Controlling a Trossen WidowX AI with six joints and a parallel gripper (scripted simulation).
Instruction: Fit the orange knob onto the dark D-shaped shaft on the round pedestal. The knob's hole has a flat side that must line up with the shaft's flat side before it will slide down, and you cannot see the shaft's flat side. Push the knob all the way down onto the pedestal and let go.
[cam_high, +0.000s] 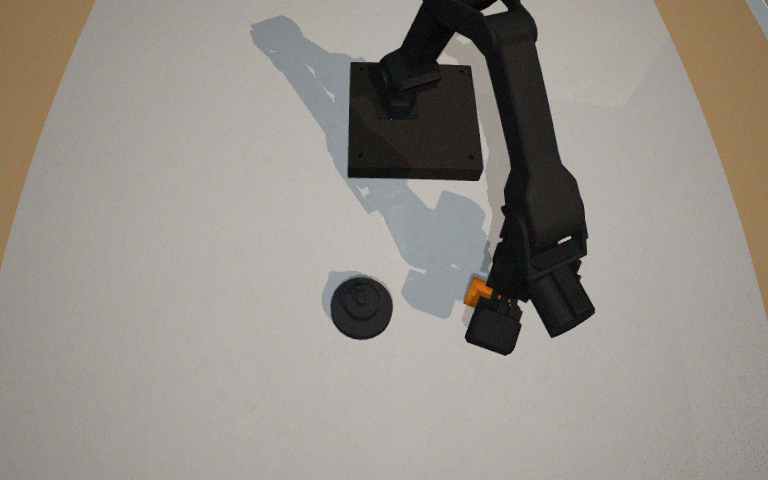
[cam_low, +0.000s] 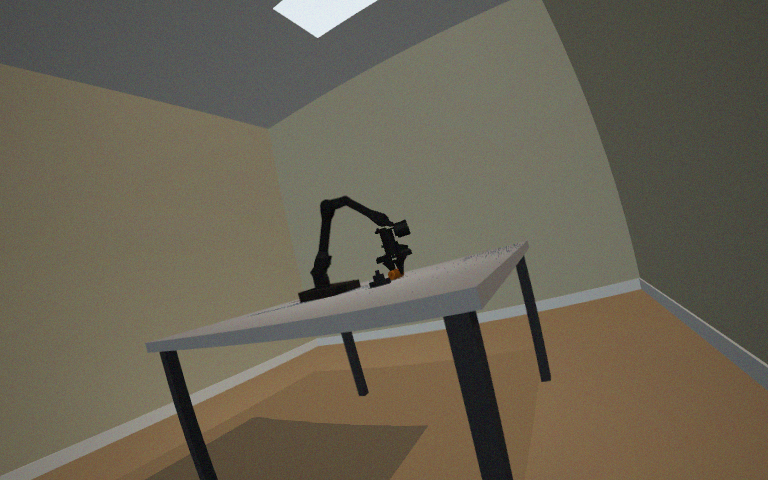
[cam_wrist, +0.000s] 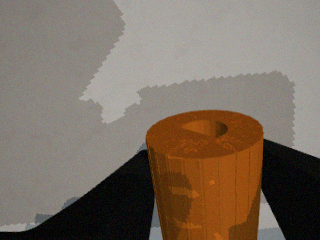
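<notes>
Now: the orange knob 10 mm to the right of my gripper tip, 10 mm behind it and 10 mm above it. The rest, counted from my gripper tip: round dark pedestal 190 mm to the right, 20 mm above.
</notes>
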